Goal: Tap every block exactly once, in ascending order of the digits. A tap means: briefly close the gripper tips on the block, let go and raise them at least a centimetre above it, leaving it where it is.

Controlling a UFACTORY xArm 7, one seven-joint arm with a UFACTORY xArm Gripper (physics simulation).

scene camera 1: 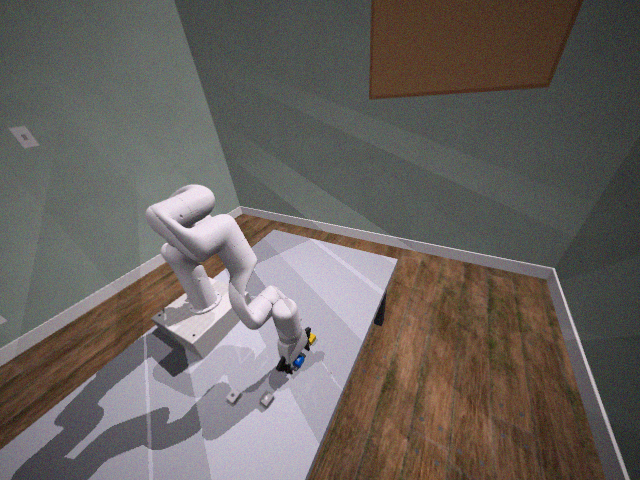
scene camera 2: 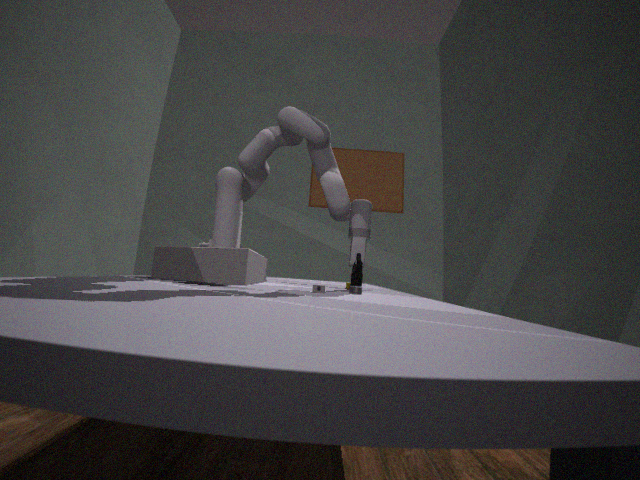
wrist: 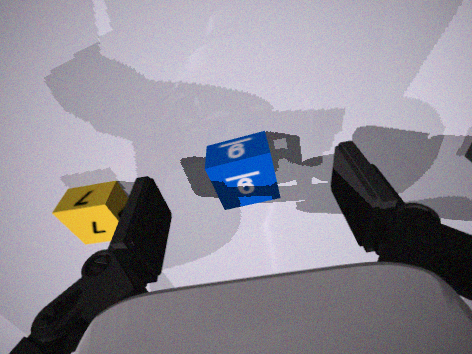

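My gripper (scene camera 1: pixel 297 359) (scene camera 2: pixel 356 283) (wrist: pixel 245 180) is open and empty, low over the table, its fingers on opposite sides of the blue block (scene camera 1: pixel 299 360) (wrist: pixel 243 172) in the wrist view. The blue block's digit looks like a 6 with a bar above it there, an underlined 9 when turned round. The yellow block (scene camera 1: pixel 312 338) (scene camera 2: pixel 348 285) (wrist: pixel 86 212), marked 7, is beside the left finger, which partly covers it. A grey block (scene camera 1: pixel 266 399) (scene camera 2: pixel 355 290) and a white block (scene camera 1: pixel 233 396) (scene camera 2: pixel 318 288) stand apart from the gripper; their digits cannot be read.
The white arm base (scene camera 1: pixel 206 335) (scene camera 2: pixel 206 264) stands on the pale table (scene camera 1: pixel 248 449) (scene camera 2: pixel 258 335). The table's long edge runs to the right of the blocks in scene camera 1. Arm shadows cross the table around the blue block.
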